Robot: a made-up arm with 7 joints.
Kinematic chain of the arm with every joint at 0, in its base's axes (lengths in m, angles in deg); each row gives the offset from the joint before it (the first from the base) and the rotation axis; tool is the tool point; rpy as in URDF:
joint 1: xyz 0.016 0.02 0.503 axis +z
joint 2: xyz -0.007 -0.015 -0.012 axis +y
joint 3: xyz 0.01 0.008 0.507 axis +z
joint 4: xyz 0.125 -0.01 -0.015 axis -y
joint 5: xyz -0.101 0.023 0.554 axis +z
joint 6: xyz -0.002 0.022 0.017 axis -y
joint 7: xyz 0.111 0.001 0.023 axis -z
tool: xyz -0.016 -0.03 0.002 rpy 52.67 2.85 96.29
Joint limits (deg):
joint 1: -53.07..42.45
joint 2: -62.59..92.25
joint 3: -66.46..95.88
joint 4: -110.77..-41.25
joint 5: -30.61..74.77
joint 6: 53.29..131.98
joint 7: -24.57..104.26
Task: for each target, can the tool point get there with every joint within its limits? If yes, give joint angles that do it. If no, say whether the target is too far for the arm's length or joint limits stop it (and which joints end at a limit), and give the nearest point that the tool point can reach.
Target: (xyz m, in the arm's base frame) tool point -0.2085 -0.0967 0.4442
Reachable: no: joint limits stop it (at a limit: joint 1, joint 2, joint 3, joint 4, joint 5, joint 6, joint 7) | nearest point -0.3585 -0.6217 0.1328 | short by 0.629 m
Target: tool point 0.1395 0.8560 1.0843
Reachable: yes | joints 25.22 18.29 69.23 -79.77 15.24 74.59 23.53
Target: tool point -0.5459 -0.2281 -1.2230
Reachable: no: too far | nearest point -0.0190 -0.3783 -0.2833 | short by 1.088 m
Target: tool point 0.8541 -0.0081 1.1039
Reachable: yes | joints 9.43 7.74 -14.22 -84.17 -14.44 115.64 12.36
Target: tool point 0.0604 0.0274 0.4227
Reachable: no: joint limits stop it (at a limit: joint 2, joint 4, joint 5, joint 6, joint 7) | nearest point 0.5510 0.1092 -0.1216 | short by 0.737 m
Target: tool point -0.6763 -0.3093 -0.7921
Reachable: no: too far | nearest point -0.1321 -0.4576 -0.2152 | short by 0.807 m
